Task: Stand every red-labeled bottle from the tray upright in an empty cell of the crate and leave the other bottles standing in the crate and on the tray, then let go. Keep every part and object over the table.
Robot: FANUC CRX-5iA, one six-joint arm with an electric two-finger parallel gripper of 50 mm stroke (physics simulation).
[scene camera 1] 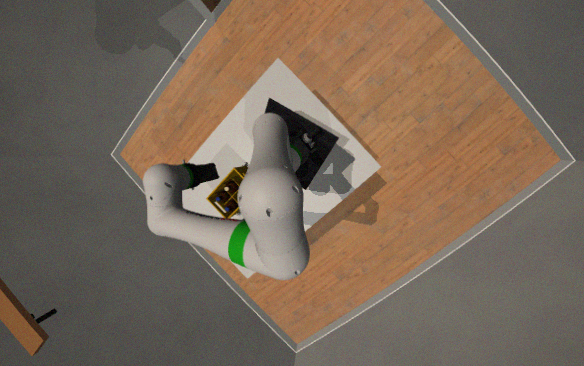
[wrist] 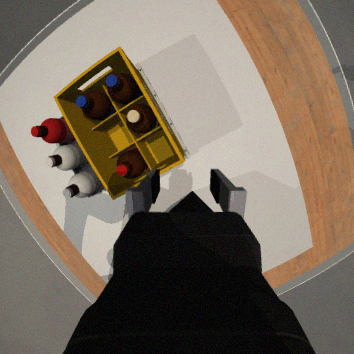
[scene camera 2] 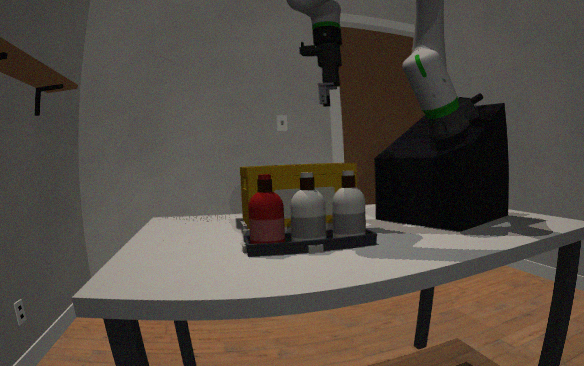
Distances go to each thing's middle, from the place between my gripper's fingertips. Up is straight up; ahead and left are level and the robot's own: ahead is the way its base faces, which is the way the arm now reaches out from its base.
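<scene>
Red-labeled bottle [scene camera 2: 266, 210]: far to the left of my hand, far below it and a fair way ahead of it. Cream-capped brown bottle [wrist: 140, 118]: 11 cm ahead of my hand, 7 cm to the left of it and 27 cm below it.
</scene>
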